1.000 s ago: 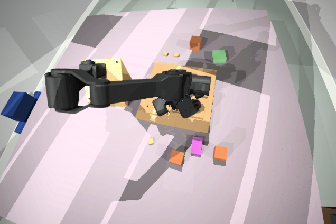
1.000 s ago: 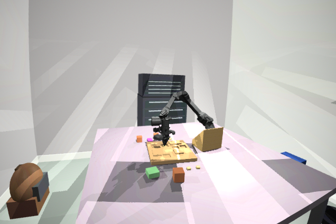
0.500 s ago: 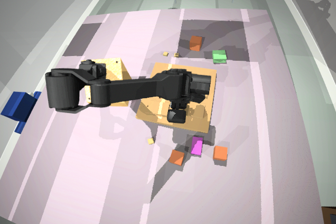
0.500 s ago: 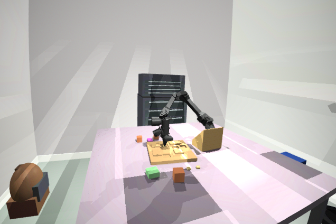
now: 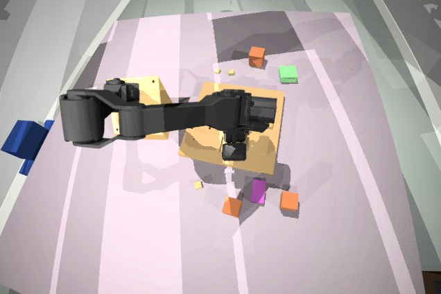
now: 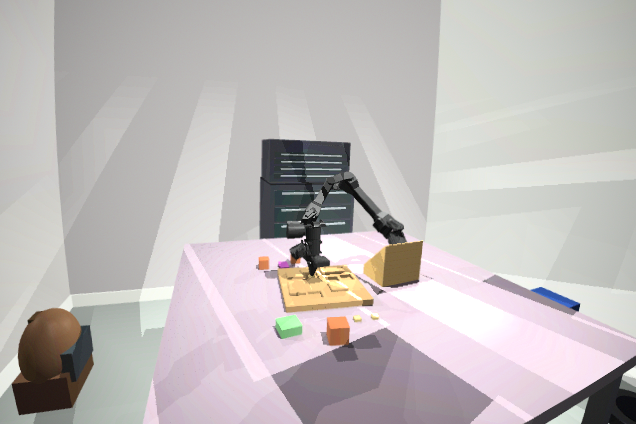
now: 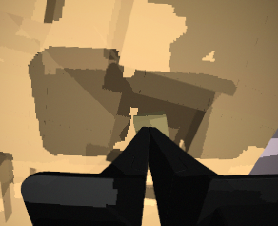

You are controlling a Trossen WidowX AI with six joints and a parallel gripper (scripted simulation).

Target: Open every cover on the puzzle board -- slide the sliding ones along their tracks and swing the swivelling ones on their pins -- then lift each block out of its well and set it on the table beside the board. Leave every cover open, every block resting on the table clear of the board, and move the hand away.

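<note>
Now: the wooden puzzle board 10 mm behind my gripper tip and 60 mm to the left of it. The rest, counted from my gripper tip: orange block 50 mm ahead, 360 mm to the left, 10 mm above; green block 170 mm ahead, 290 mm to the left, 10 mm below.
</note>
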